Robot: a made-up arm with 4 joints.
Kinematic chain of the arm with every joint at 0, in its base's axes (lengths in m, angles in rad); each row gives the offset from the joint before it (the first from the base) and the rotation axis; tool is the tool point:
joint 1: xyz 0 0 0.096 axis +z
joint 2: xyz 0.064 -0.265 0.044 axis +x
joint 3: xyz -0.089 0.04 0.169 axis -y
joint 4: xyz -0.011 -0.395 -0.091 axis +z
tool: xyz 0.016 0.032 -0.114
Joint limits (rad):
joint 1: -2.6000..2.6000
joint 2: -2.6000..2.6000
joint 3: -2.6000..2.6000
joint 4: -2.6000..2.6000
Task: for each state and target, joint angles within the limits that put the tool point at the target. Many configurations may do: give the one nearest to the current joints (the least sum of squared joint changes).
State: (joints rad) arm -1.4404 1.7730 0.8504 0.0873
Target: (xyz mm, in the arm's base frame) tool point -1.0 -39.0 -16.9
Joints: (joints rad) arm -1.9871 2.5471 0.3270 0.2965
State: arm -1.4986 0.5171 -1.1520 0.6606
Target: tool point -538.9 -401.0 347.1
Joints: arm -0.6354 0.2227 -2.0432 0.8947
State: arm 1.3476 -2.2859 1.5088 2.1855
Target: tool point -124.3 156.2 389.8
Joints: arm 1.7491 -1.9883 2.0523 2.6000
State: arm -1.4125 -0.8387 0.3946 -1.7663
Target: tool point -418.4 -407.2 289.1
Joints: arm -0.8872 -0.5052 0.2615 -0.9438
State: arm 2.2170 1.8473 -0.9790 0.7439
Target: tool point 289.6 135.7 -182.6
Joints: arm 2.6000 1.6651 -0.7282 0.7901
